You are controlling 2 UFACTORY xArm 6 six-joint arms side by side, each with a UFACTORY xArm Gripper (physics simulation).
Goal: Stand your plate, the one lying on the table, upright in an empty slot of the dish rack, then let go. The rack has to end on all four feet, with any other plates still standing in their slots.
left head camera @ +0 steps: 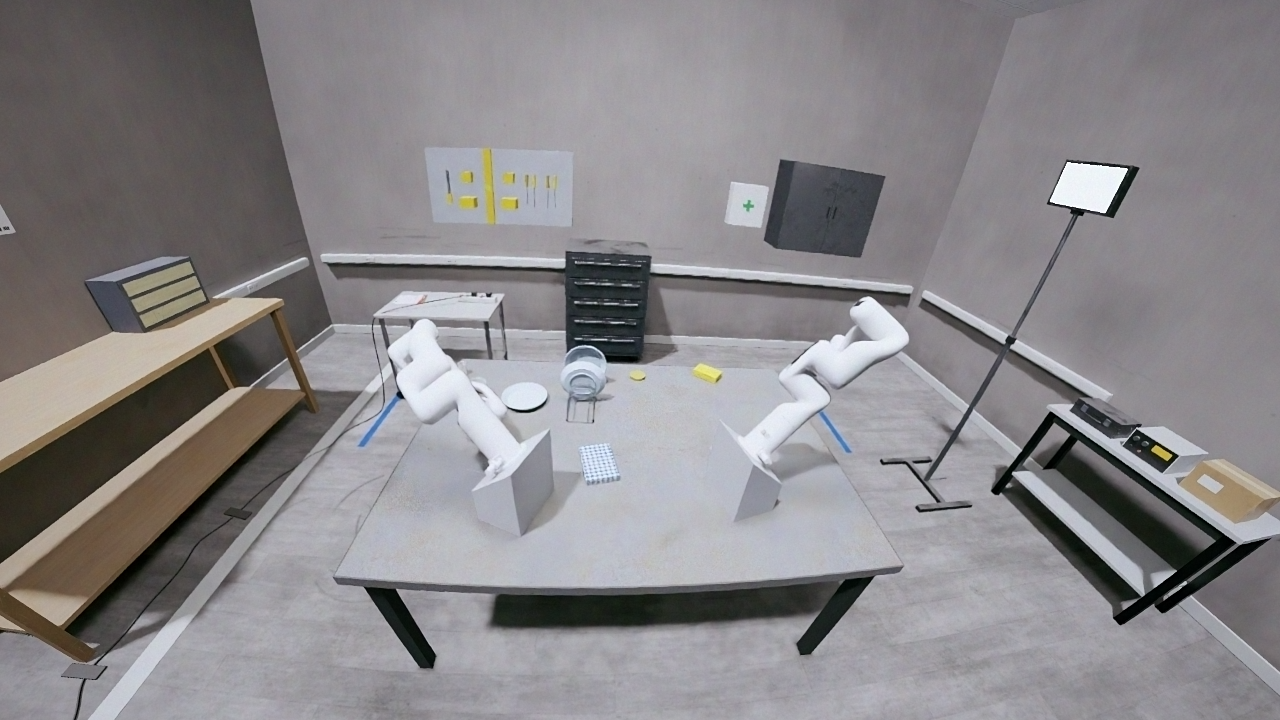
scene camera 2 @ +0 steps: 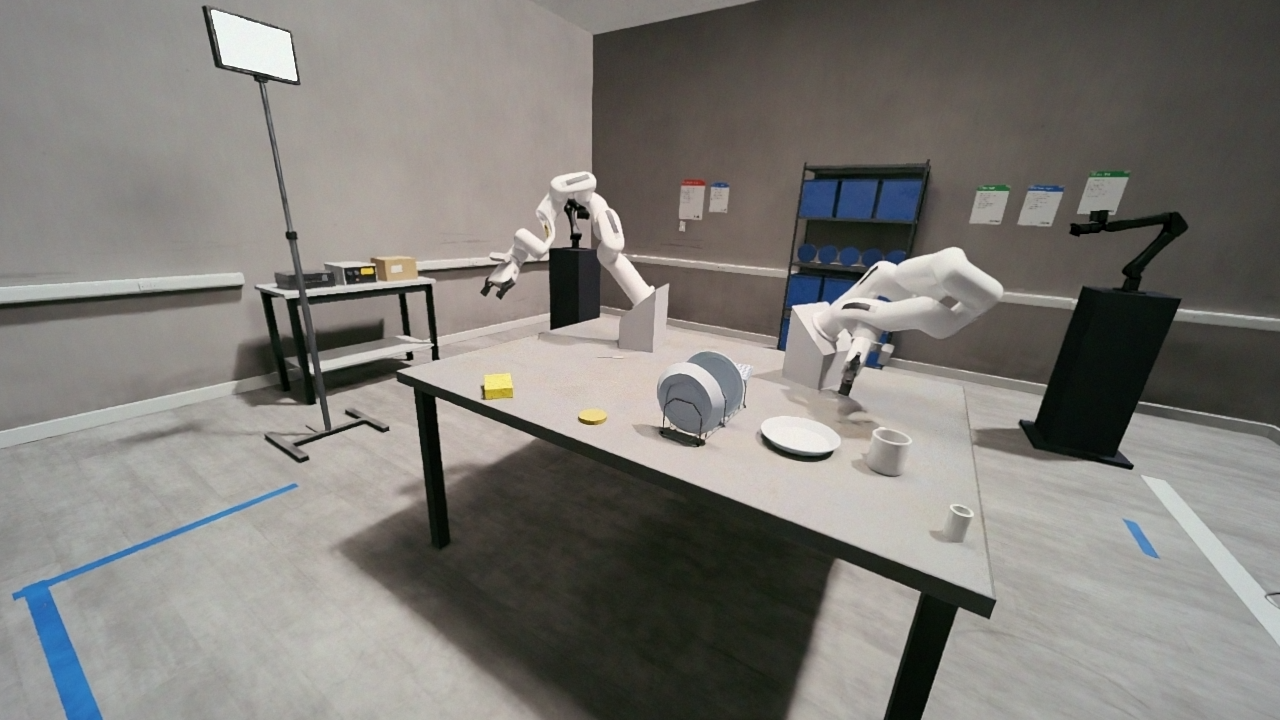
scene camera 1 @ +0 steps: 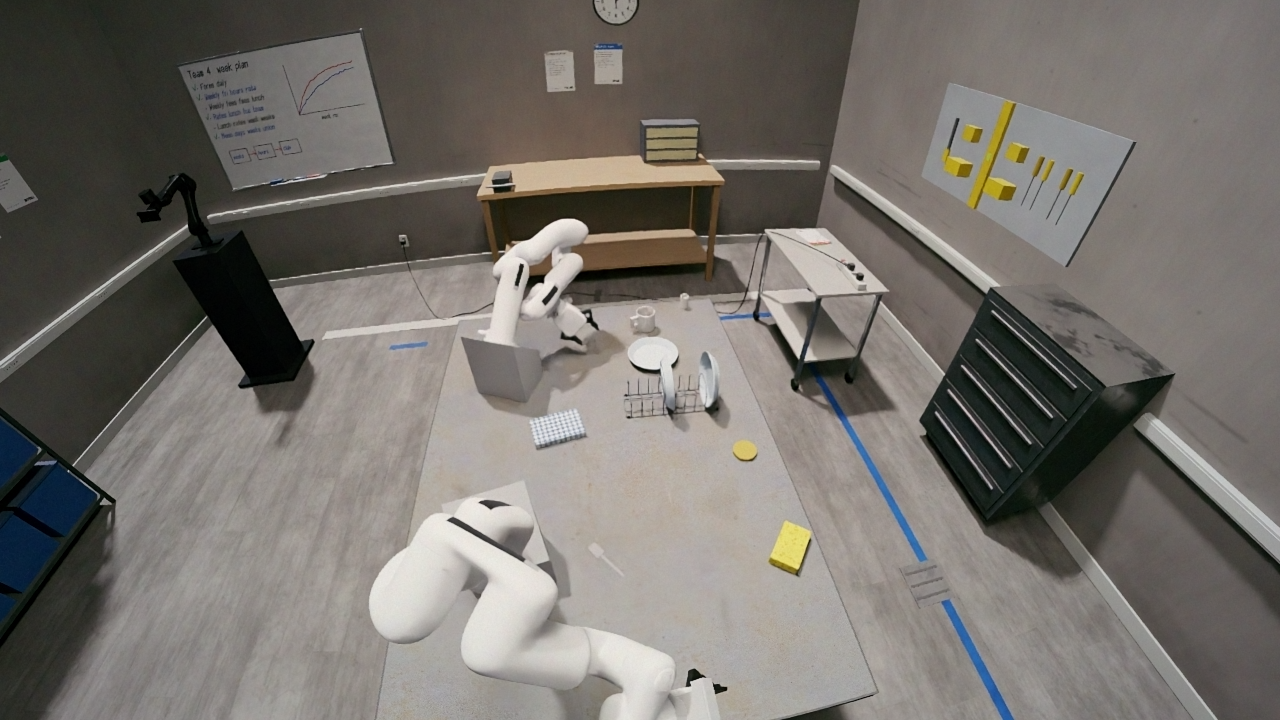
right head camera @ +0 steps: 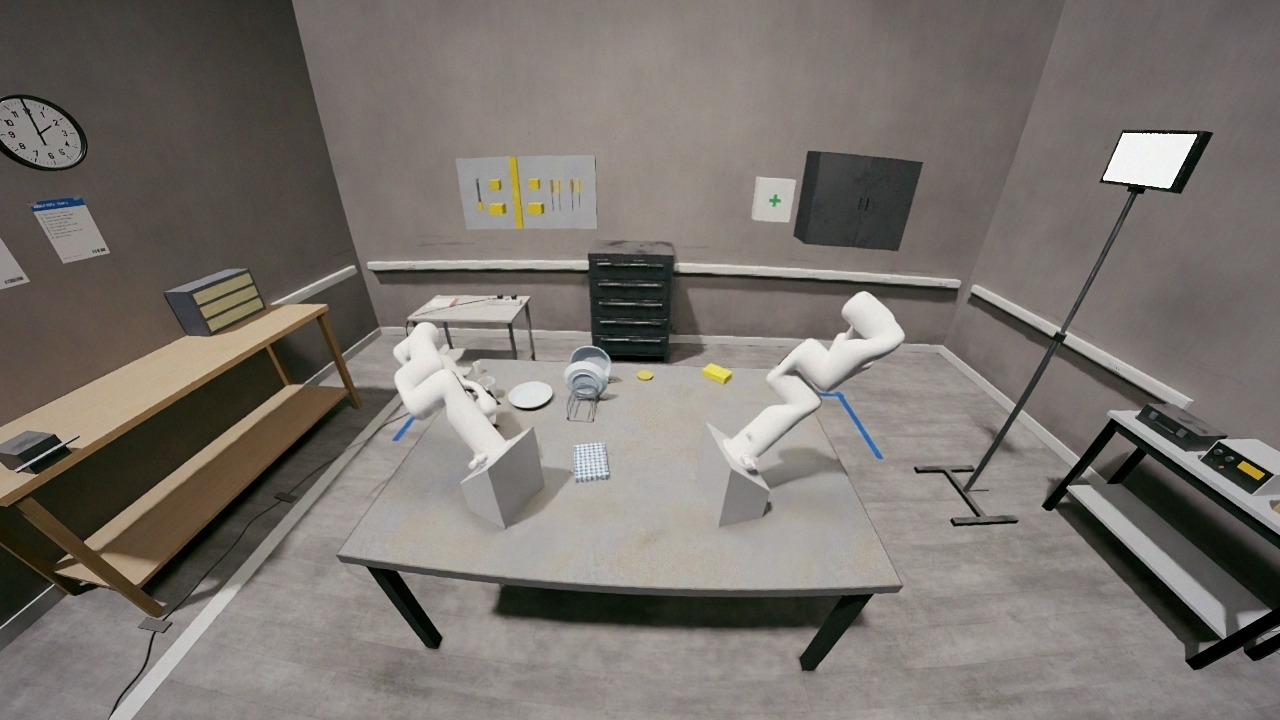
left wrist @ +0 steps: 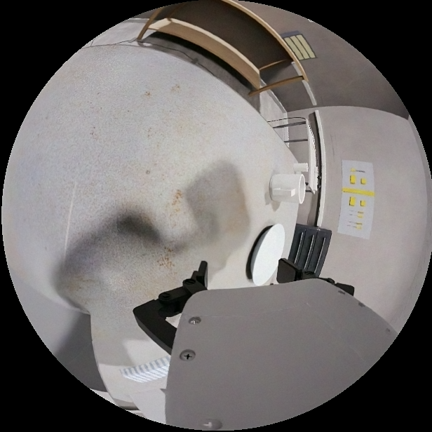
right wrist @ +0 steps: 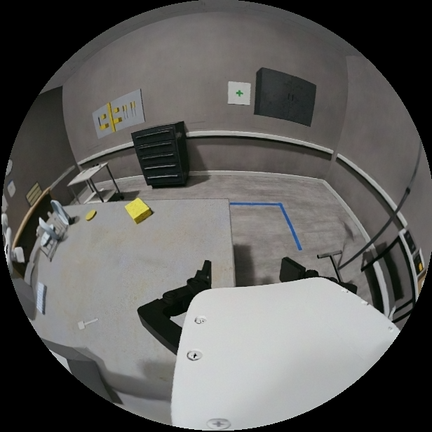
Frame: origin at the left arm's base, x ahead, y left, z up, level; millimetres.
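Where they show: left gripper, fingertip midpoint: (scene camera 2: pixel 844 389) (scene camera 1: pixel 590 336) (right head camera: pixel 497 415); right gripper, fingertip midpoint: (left head camera: pixel 817 376) (scene camera 2: pixel 490 296) (scene camera 1: pixel 727 714); left arm's base, origin of the base link: (left head camera: pixel 511 459) (scene camera 2: pixel 825 327) (scene camera 1: pixel 500 343) (right head camera: pixel 496 454); right arm's base, origin of the base link: (left head camera: pixel 750 452) (right head camera: pixel 737 455).
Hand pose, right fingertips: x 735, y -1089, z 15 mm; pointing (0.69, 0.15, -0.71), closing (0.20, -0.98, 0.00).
Note:
Things, the pixels of their centre, and the offset from my right fingertips. "spot": a spot on its surface instead.
- white plate, body centre: (scene camera 2: pixel 799 437) (scene camera 1: pixel 652 354) (left head camera: pixel 524 397) (right head camera: pixel 531 396) dx -195, dy +1277, dz -200 mm
- dish rack, surface spot: (scene camera 2: pixel 680 440) spot: dx +47, dy +1069, dz -210 mm
- white mug, body centre: (scene camera 2: pixel 886 448) (scene camera 1: pixel 642 320) (left head camera: pixel 478 392) (right head camera: pixel 487 391) dx -249, dy +1471, dz -172 mm
- small white cup, body centre: (scene camera 2: pixel 957 523) (scene camera 1: pixel 684 301) (left head camera: pixel 462 368) (right head camera: pixel 477 367) dx -66, dy +1654, dz -186 mm
- checked cloth, body centre: (scene camera 1: pixel 557 428) (left head camera: pixel 598 463) (right head camera: pixel 590 461) (scene camera 2: pixel 733 373) dx -506, dy +871, dz -203 mm
- yellow disc, body centre: (scene camera 2: pixel 592 416) (scene camera 1: pixel 744 450) (right head camera: pixel 645 375) (left head camera: pixel 637 375) dx +130, dy +814, dz -209 mm
- yellow sponge, body centre: (scene camera 1: pixel 790 546) (scene camera 2: pixel 498 386) (right head camera: pixel 717 373) (left head camera: pixel 707 373) dx +229, dy +461, dz -198 mm
A white plate (left head camera: pixel 524 396) (right head camera: pixel 530 394) (scene camera 1: pixel 646 353) (scene camera 2: pixel 799 435) (left wrist: pixel 268 255) lies flat on the table beside the dish rack (scene camera 2: pixel 682 437). Two bluish plates stand upright in the rack: one plate (scene camera 1: pixel 667 386) near its middle, the other plate (scene camera 1: pixel 708 380) at its end; slots at the rack's other end are empty. My left gripper (scene camera 1: pixel 585 329) (scene camera 2: pixel 847 383) (left wrist: pixel 243 271) is open and empty, low over the table between its arm's base and the flat plate, apart from that plate. My right gripper (scene camera 1: pixel 707 683) (scene camera 2: pixel 497 288) (right wrist: pixel 247 270) is open and empty, raised, far from the rack.
A white mug (scene camera 1: pixel 642 318) (scene camera 2: pixel 887 452) (left wrist: pixel 280 188) stands close beyond the flat plate, with a small white cup (scene camera 1: pixel 684 301) (scene camera 2: pixel 957 522) farther out near the table edge. A checked cloth (scene camera 1: pixel 557 428), a yellow disc (scene camera 1: pixel 744 450) and a yellow sponge (scene camera 1: pixel 789 548) lie on the table.

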